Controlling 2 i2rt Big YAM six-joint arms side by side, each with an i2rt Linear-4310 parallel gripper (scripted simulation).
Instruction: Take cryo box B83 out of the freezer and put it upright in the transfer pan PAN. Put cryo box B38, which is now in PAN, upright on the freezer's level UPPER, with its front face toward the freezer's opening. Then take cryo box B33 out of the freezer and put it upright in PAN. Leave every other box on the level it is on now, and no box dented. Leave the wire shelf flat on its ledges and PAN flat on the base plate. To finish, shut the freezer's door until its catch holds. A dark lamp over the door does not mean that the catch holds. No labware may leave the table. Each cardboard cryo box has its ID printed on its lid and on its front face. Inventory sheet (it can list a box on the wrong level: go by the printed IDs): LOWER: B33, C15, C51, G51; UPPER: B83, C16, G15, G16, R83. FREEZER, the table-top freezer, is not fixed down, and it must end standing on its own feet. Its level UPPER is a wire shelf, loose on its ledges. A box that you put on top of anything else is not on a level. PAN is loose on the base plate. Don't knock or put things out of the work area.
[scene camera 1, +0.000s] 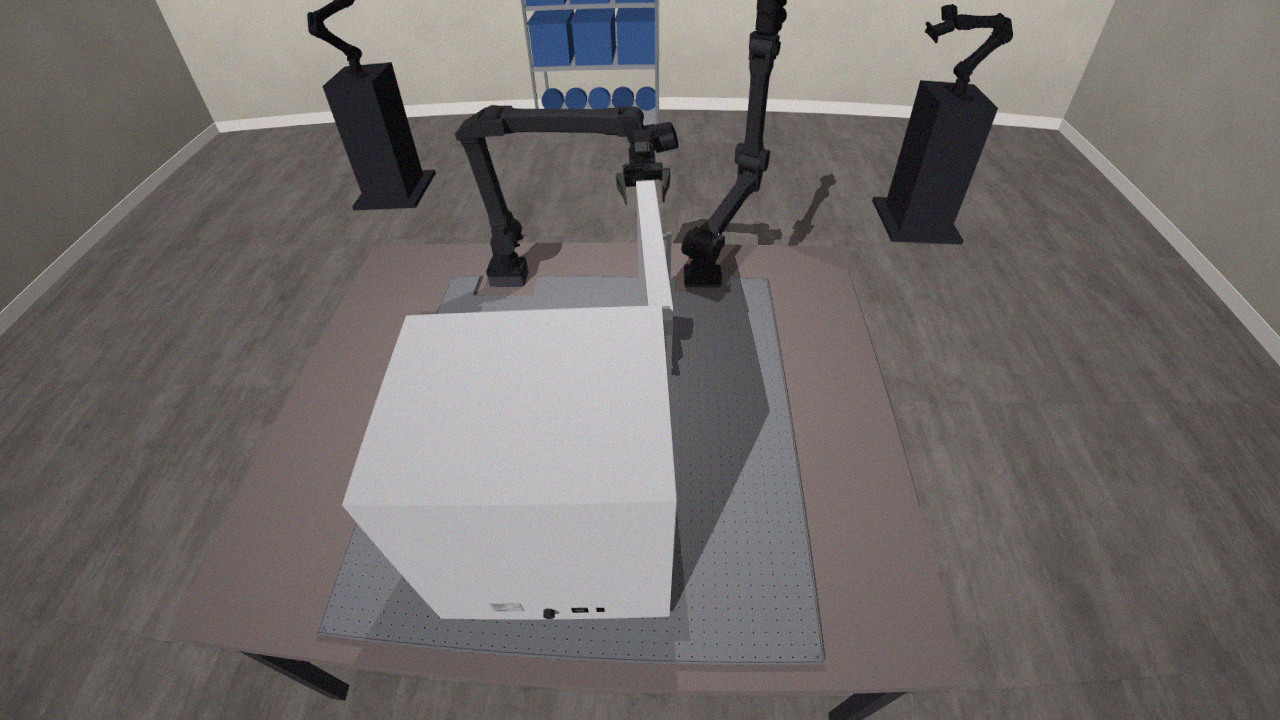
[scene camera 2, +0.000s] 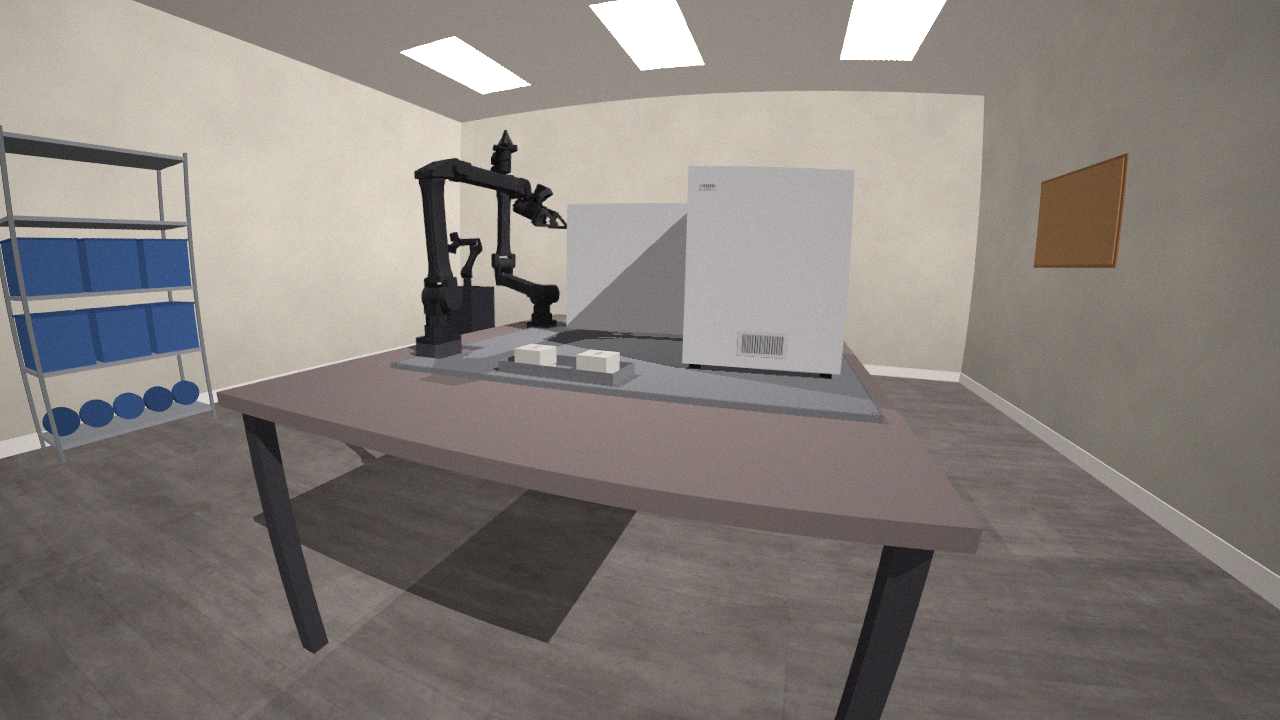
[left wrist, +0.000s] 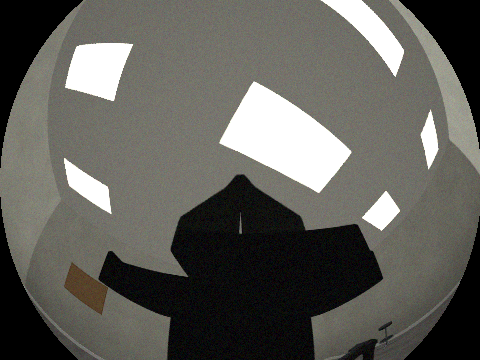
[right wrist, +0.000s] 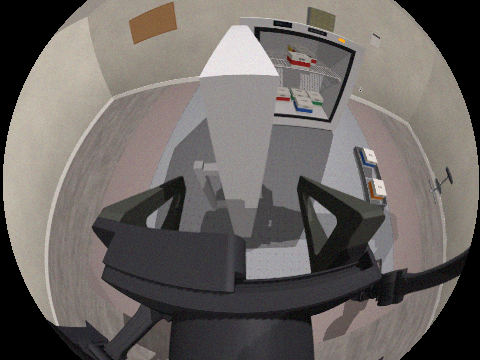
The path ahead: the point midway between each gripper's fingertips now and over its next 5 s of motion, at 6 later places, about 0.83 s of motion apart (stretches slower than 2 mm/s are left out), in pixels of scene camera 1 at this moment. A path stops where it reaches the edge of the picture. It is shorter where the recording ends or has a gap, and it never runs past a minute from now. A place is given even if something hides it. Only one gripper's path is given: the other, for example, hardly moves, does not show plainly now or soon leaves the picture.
My right gripper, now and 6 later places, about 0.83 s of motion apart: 644, 202; 645, 211; 644, 218; 620, 217; 598, 222; 576, 227; 555, 235
